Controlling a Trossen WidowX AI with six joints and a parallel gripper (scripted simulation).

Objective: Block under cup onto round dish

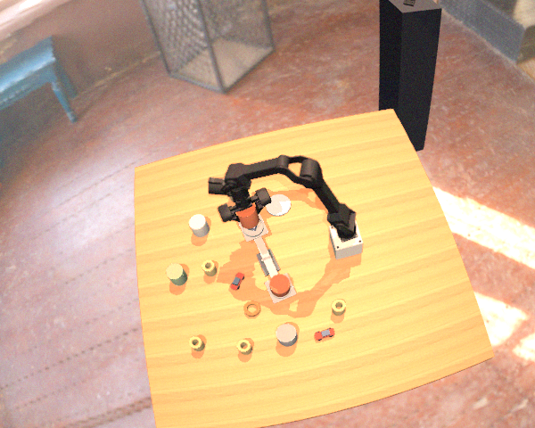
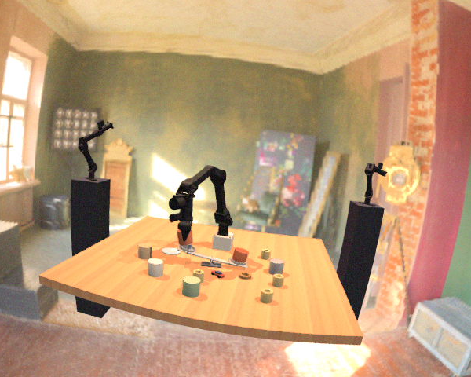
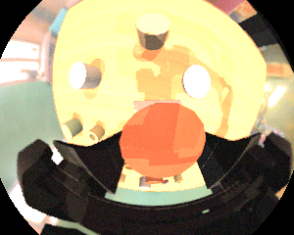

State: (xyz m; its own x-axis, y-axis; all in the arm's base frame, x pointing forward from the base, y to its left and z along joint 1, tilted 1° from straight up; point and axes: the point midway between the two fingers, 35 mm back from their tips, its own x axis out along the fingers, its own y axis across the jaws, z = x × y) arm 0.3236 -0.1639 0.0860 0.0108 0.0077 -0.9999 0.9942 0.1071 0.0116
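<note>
The grey block is 10 mm to the left of my gripper tip and 40 mm below it. Round my gripper tip: round dish (130 mm behind, 90 mm to the right, 120 mm below); then balance (10 mm behind, 140 mm to the left, 100 mm below); then balance beam (20 mm behind, 140 mm to the left, 90 mm below).
</note>
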